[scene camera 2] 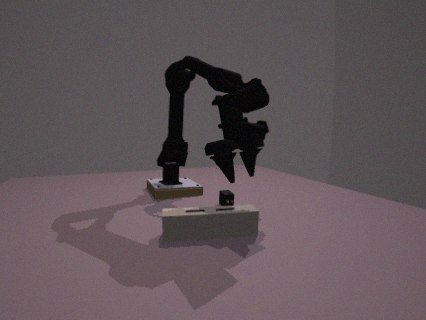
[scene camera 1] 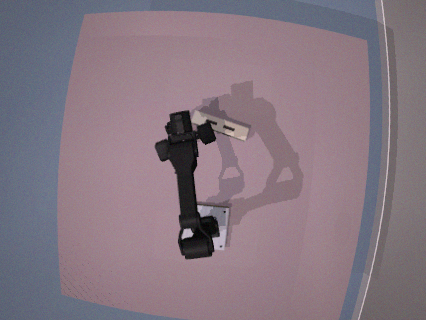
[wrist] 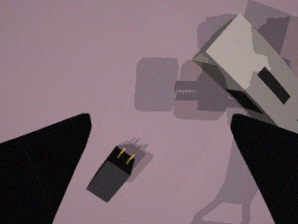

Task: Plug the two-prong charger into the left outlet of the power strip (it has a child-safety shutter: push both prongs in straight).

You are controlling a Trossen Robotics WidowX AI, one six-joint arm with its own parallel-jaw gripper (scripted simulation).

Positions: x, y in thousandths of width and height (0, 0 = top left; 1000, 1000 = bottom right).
Labels:
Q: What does my gripper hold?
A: Nothing.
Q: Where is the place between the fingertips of my gripper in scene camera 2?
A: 569, 561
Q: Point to a charger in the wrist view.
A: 391, 757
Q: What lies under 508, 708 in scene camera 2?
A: A power strip.

